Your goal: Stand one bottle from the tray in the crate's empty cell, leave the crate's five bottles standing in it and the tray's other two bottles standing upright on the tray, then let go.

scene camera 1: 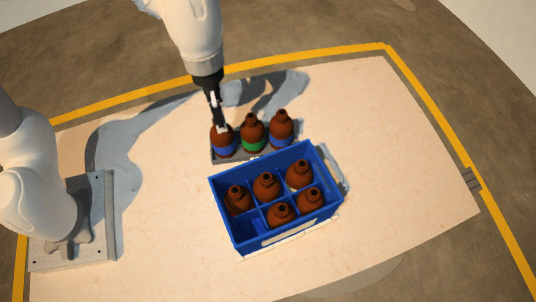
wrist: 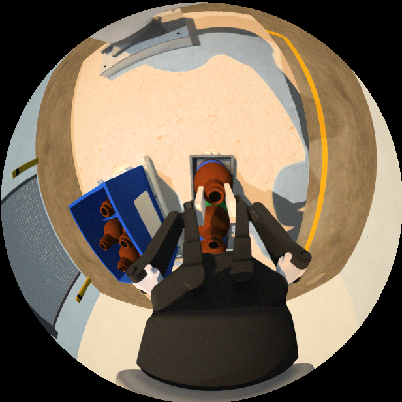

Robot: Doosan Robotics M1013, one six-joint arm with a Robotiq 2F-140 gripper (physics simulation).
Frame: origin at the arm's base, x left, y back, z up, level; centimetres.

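Seen in the pictures: gripper, fingertip midpoint: (scene camera 1: 221,125); arm's base, link origin: (scene camera 1: 67,221).
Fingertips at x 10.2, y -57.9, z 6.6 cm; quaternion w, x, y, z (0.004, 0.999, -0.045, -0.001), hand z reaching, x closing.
Note:
Offsets run from my fingertips to a thing's middle. "pt": to the spot under its first point. Level surfaces: height alone.
My gripper (scene camera 1: 221,128) (wrist: 214,193) is shut on the neck of the left blue-banded brown bottle @[dz -4.7, dx -0.1, dy +0.6 cm] (scene camera 1: 224,141) (wrist: 212,174), which is upright at the left end of the grey tray @[pt dz -10.7, dx -5.1, dy +3.5 cm] (scene camera 1: 220,161) (wrist: 192,172). Whether its base touches the tray is hard to tell. A green-banded bottle @[dz -4.8, dx -1.9, dy -8.5 cm] (scene camera 1: 252,134) (wrist: 217,220) and another blue-banded bottle @[dz -4.8, dx -3.8, dy -17.1 cm] (scene camera 1: 281,129) stand upright beside it on the tray. The blue crate @[pt dz -0.7, dx -34.8, dy +3.3 cm] (scene camera 1: 250,246) (wrist: 127,187) holds five upright brown bottles, including one @[dz -4.5, dx -20.7, dy -6.0 cm] (scene camera 1: 266,187) in its back middle cell. Its front left cell @[pt dz -12.3, dx -27.4, dy +2.7 cm] (scene camera 1: 246,228) is empty.
The crate stands close in front of the tray. The robot's base plate (scene camera 1: 105,210) (wrist: 150,52) is at the left in the scene view. The pale table top @[dz -13.0 cm] (scene camera 1: 400,150) (wrist: 200,110) lies around both, inside a yellow floor line (scene camera 1: 425,102) (wrist: 324,150).

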